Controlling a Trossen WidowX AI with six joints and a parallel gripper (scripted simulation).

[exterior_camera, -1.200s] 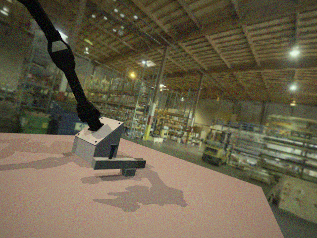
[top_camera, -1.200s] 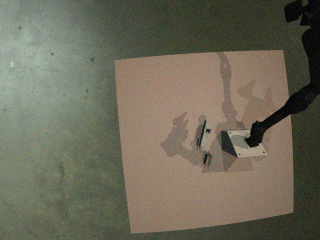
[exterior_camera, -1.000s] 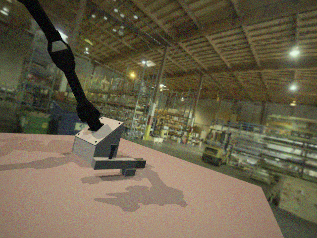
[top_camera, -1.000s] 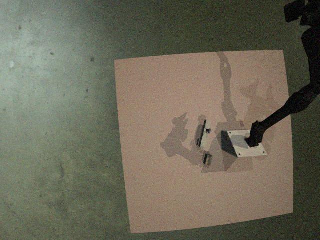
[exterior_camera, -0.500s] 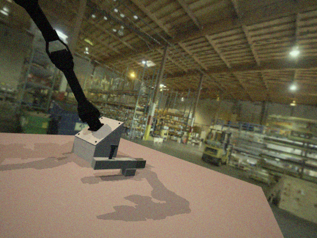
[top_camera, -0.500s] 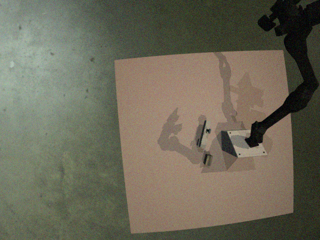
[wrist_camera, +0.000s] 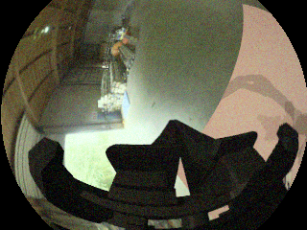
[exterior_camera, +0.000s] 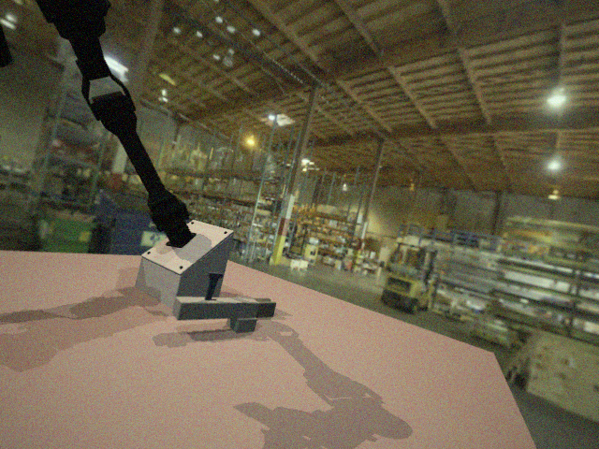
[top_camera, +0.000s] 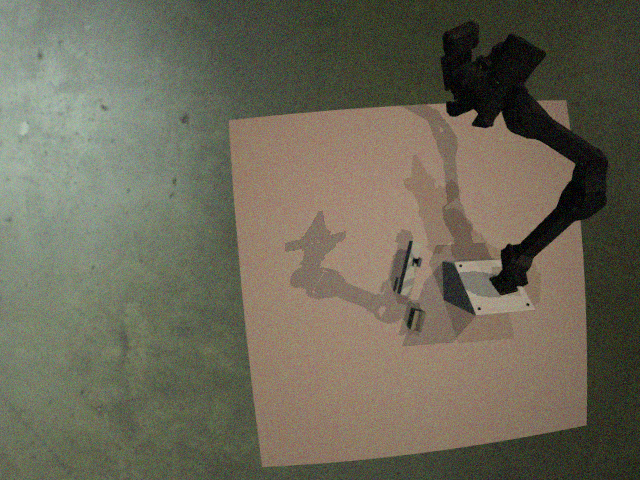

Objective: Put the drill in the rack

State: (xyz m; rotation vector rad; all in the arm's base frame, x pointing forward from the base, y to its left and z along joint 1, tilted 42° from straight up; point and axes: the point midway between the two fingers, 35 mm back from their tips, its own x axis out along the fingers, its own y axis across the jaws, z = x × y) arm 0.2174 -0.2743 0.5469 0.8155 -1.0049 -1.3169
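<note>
The dark key is 50 mm ahead of my gripper tip, 480 mm to the left of it and 290 mm below it. From my gripper tip the other things lie so: drill 70 mm ahead, 530 mm to the left, 340 mm below; then grey rack 60 mm ahead, 690 mm to the left, 370 mm below.
</note>
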